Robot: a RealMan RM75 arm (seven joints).
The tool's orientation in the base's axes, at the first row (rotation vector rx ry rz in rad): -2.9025 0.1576 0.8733
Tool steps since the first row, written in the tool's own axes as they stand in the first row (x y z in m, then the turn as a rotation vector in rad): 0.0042 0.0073 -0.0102 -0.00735 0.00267 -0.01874; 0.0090 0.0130 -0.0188 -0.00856 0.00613 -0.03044; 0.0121 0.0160 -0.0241 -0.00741 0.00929 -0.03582; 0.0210 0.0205 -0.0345 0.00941 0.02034 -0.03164; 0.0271 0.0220 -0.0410 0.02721 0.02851 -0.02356
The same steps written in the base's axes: 0.0081 -0.0088 0.0056 0.00374 -0.00460 0.01942; 0.0160 -0.0159 0.0097 0.00864 -0.00948 0.02955; 0.0211 -0.0198 0.0121 0.01211 -0.01339 0.03314; 0.0335 -0.0262 0.0155 0.02236 -0.02492 0.01956; 0.0419 -0.0290 0.0174 0.03167 -0.03315 0.00241
